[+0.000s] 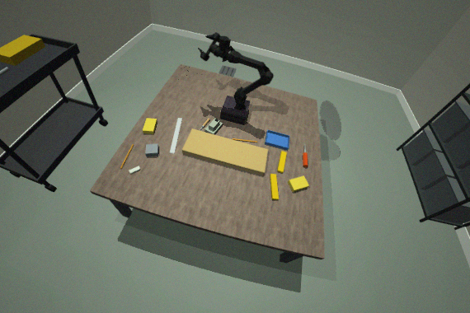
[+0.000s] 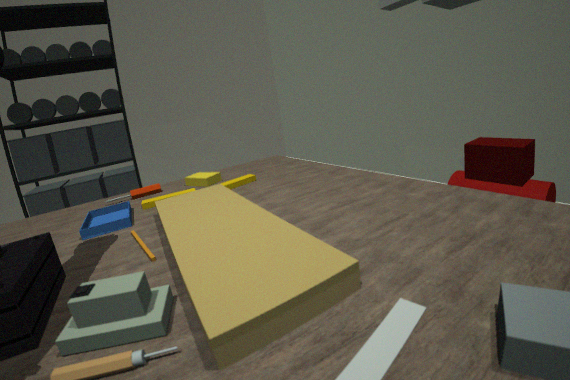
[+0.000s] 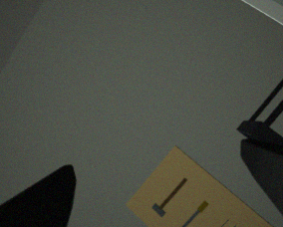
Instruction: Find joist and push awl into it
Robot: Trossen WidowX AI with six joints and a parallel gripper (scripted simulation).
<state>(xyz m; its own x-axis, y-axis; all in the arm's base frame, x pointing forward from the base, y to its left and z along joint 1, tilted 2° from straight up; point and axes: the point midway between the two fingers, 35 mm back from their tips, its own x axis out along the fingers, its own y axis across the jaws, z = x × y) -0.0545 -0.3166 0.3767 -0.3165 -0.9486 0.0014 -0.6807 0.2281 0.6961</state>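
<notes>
My gripper tip is 26 cm short of the grey stud finder, 26 cm to the right of it and 41 cm above it. From my gripper tip the other things lie so: awl 29 cm ahead, 18 cm to the left, 44 cm below; square light 25 cm ahead, 26 cm to the left, 39 cm below; white ruler 44 cm ahead, 5 cm to the left, 45 cm below.
</notes>
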